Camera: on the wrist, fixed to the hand. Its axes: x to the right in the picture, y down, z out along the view.
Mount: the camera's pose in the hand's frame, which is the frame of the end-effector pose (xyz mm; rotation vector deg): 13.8 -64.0 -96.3 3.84 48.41 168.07
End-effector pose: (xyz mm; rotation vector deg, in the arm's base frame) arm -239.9 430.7 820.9 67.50 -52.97 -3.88
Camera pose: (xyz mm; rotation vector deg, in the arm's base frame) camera -142.7 469.7 770.0 -57.93 -53.95 140.04
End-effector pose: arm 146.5 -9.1 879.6 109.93 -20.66 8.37
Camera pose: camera 186.6 98.8 862.1 20.69 112.96 -137.05
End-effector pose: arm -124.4 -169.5 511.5 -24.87 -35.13 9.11
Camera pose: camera -55.6 -256.6 476.4 -51.79 78.00 146.47
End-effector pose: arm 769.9 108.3 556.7 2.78 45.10 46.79
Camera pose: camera 754.1 48.7 457.9 -38.52 -33.62 -117.46
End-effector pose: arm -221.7 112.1 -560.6 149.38 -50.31 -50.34
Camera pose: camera -123.8 158.2 -517.5 -24.20 -124.79 53.53
